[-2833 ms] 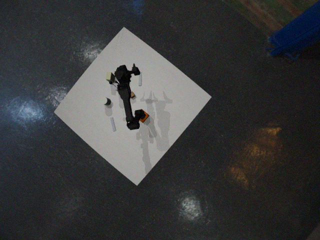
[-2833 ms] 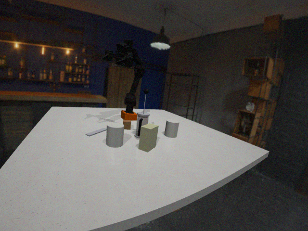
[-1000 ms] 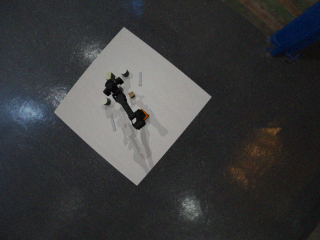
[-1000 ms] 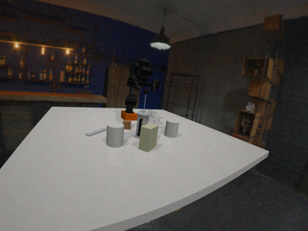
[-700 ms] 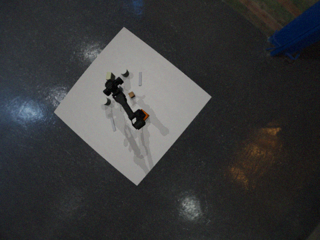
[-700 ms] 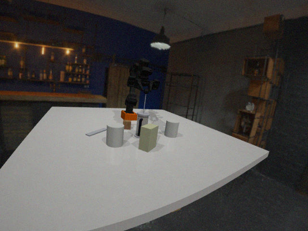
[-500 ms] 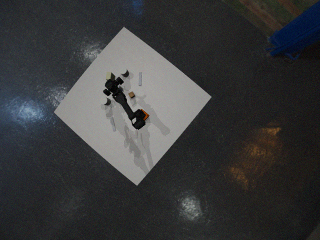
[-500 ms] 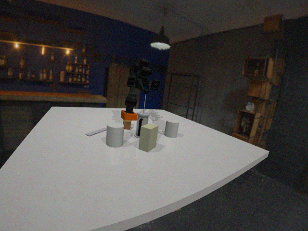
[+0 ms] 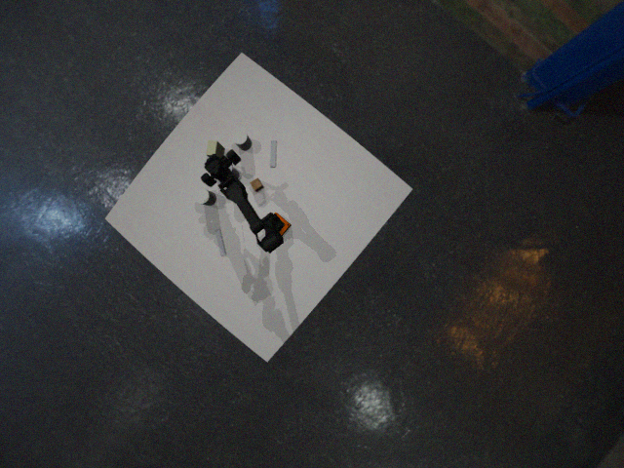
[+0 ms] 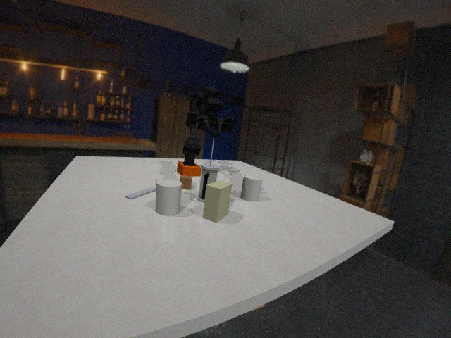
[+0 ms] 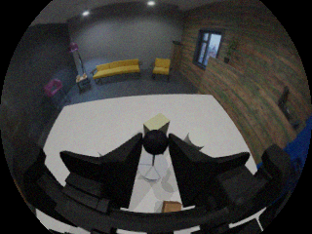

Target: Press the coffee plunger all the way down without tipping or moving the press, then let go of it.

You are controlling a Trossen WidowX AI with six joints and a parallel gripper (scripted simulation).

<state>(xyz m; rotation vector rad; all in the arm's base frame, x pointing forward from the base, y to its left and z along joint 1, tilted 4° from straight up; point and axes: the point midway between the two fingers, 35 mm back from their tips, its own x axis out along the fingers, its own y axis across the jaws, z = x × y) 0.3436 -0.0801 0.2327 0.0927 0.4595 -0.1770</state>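
Right now the coffee press is 10 mm to the right of my gripper tip and 130 mm below it. From my gripper tip the other things lie so: tan cube: 160 mm behind, 30 mm to the right, 230 mm below.
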